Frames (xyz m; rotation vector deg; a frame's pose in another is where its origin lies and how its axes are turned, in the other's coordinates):
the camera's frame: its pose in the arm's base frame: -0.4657 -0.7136 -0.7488 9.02 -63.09 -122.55
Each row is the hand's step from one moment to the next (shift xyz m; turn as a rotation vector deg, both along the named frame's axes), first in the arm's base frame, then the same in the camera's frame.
Working: the arm's base frame: its pose in the camera's frame: -0.6504 0.5419 0.7551 -9.02 63.09 122.55

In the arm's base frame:
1: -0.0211 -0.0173 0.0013 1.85 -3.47 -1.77
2: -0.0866 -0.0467 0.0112 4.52 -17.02 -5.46
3: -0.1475 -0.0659 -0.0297 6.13 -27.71 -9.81
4: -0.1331 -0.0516 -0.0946 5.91 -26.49 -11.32
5: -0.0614 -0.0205 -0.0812 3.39 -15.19 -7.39
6: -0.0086 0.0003 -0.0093 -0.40 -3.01 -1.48
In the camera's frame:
1: 0.0270 -0.0038 -0.0021 0.51 0.99 -4.17
2: 0.0962 -0.0206 0.0112 6.52 4.82 -16.56
3: 0.1451 -0.0769 -0.0025 11.33 6.50 -27.04
4: 0.1121 -0.1232 -0.0397 10.40 4.78 -27.09
5: 0.0419 -0.0863 -0.0397 5.78 2.07 -16.10
6: 0.0043 -0.0117 -0.0022 1.93 -0.18 -2.76

